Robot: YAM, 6 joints.
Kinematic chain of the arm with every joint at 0, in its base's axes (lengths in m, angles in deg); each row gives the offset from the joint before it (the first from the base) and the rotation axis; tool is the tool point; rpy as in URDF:
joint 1: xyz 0 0 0.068 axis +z
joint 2: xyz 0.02 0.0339 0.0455 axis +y
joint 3: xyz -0.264 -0.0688 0 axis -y
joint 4: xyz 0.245 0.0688 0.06 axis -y
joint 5: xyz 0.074 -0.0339 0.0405 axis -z
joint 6: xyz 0.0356 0 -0.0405 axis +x
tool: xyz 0 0 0 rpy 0 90 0
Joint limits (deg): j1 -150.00..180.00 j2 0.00..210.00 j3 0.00..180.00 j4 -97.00..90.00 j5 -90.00..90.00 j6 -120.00..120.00
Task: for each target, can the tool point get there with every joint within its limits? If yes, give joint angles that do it. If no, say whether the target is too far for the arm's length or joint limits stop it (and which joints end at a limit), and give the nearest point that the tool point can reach.
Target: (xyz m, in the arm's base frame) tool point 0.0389 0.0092 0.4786
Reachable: yes | joints 13.35 45.06 95.79 -77.52 0.04 35.52
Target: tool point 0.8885 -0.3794 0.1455
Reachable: no: too far | nearest point 0.5936 -0.2535 0.1347 | short by 0.321 m
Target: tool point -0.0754 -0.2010 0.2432
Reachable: yes | joints -116.68 60.56 40.01 -23.50 -40.08 -14.53
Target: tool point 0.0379 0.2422 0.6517
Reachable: yes | joints -105.69 55.06 144.02 37.82 54.66 90.18
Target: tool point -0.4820 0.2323 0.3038
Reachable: yes | joints -22.86 19.28 153.19 65.13 -48.96 59.77
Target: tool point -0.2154 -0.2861 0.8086
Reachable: no: too far | nearest point -0.1767 -0.2347 0.6763 | short by 0.147 m
